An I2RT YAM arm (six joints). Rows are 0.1 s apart.
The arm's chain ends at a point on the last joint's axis. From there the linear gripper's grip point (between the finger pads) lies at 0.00 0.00 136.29 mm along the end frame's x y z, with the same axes.
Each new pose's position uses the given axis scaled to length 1; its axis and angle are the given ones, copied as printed.
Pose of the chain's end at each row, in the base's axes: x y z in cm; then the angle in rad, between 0 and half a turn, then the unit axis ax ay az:
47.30 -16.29 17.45 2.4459 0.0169 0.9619 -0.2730
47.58 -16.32 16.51 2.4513 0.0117 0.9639 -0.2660
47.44 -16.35 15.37 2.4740 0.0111 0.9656 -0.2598
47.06 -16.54 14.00 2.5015 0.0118 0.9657 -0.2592
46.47 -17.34 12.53 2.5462 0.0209 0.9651 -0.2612
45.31 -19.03 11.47 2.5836 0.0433 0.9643 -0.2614
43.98 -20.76 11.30 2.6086 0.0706 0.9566 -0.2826
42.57 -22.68 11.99 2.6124 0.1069 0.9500 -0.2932
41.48 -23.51 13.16 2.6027 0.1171 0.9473 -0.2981
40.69 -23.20 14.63 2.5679 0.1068 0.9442 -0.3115
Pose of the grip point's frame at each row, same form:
55.59 -22.76 8.78 2.4459 0.0169 0.9619 -0.2730
55.87 -22.61 7.71 2.4513 0.0117 0.9639 -0.2660
55.52 -22.55 6.31 2.4740 0.0111 0.9656 -0.2598
54.85 -22.78 4.72 2.5015 0.0118 0.9657 -0.2592
53.71 -23.78 2.95 2.5462 0.0209 0.9651 -0.2612
51.98 -25.69 1.63 2.5836 0.0433 0.9643 -0.2614
50.10 -28.11 1.59 2.6086 0.0706 0.9566 -0.2826
48.31 -30.49 2.41 2.6124 0.1069 0.9500 -0.2932
47.22 -31.48 3.71 2.6027 0.1171 0.9473 -0.2981
46.84 -31.37 5.62 2.5679 0.1068 0.9442 -0.3115

